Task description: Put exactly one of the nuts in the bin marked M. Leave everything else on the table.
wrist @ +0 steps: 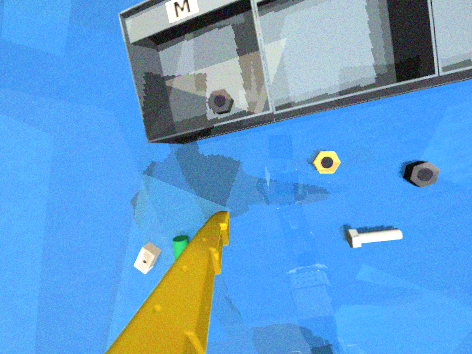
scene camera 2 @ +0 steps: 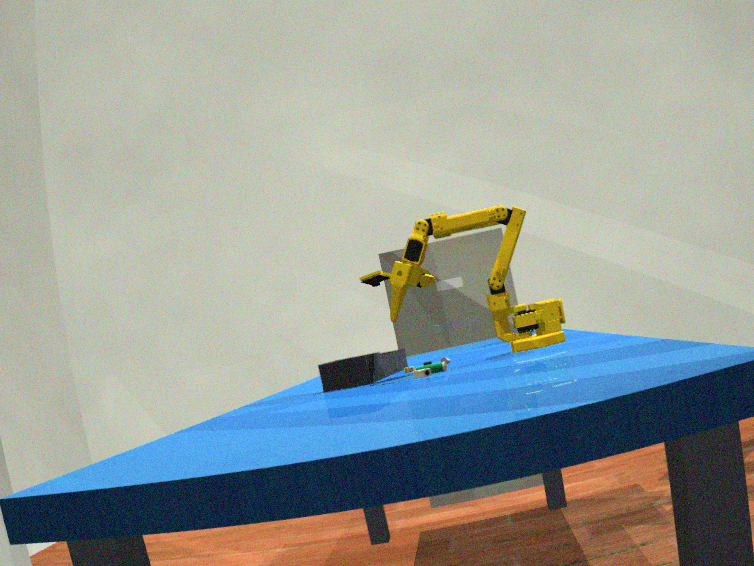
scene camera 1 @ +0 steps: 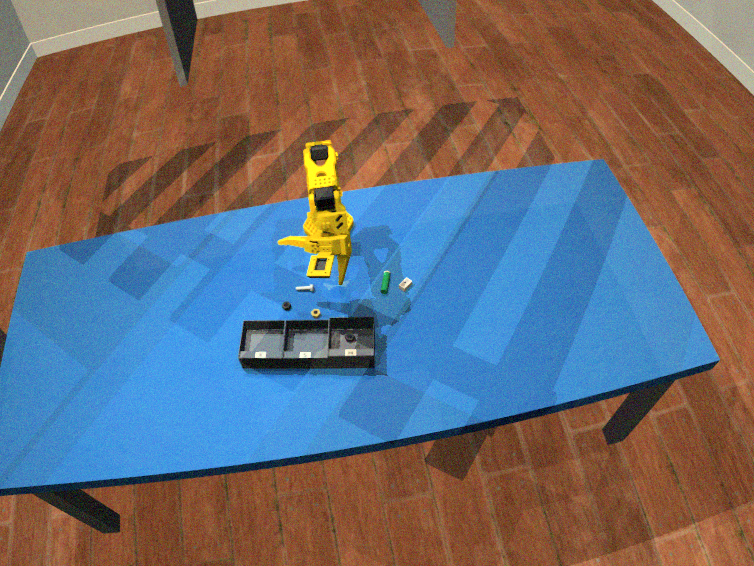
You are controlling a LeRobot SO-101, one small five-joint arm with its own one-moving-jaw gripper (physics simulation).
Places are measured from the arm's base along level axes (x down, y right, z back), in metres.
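Pixels of known places: hand at its tool point: [wrist: 228, 223] [scene camera 2: 394, 319] [scene camera 1: 339, 282]; arm's base at its link origin: [scene camera 2: 527, 348].
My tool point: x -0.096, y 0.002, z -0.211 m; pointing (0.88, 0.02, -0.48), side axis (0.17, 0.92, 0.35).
Ahead of a thing's pixels: the offset from my tool point to its middle. "pt": to the spot under its first point. Level surfaces: height alone.
A dark nut {dx +0.085, dy -0.003, dz -0.068 m} [scene camera 1: 349, 337] [wrist: 220, 101] lies flat on the floor of the bin marked M {pt dx +0.067, dy -0.043, dz -0.103 m} [scene camera 1: 373, 344] [wrist: 135, 75], the end compartment of a black three-part tray. A yellow nut {dx +0.092, dy +0.054, dz +0.004 m} [scene camera 1: 315, 313] [wrist: 326, 162] lies on the table outside the tray, near its middle compartment. A second dark nut {dx +0.092, dy +0.111, dz +0.034 m} [scene camera 1: 286, 305] [wrist: 423, 174] lies on the table beyond the yellow one. My gripper [scene camera 2: 378, 299] is fully open and empty, raised well above the table on the arm's side of the tray. In the wrist view one notched jaw shows; the moving jaw is out of the picture.
A white bolt {dx +0.090, dy +0.069, dz +0.070 m} [scene camera 1: 305, 288] [wrist: 375, 237], a green cylinder {dx +0.089, dy -0.095, dz +0.050 m} [scene camera 1: 385, 282] [wrist: 180, 246] and a small white block {dx +0.090, dy -0.133, dz +0.037 m} [scene camera 1: 405, 283] [wrist: 147, 258] lie on the blue table {dx +0.096 m} [scene camera 1: 517, 292] between the tray and the arm's base. The tray's other two compartments hold no objects.
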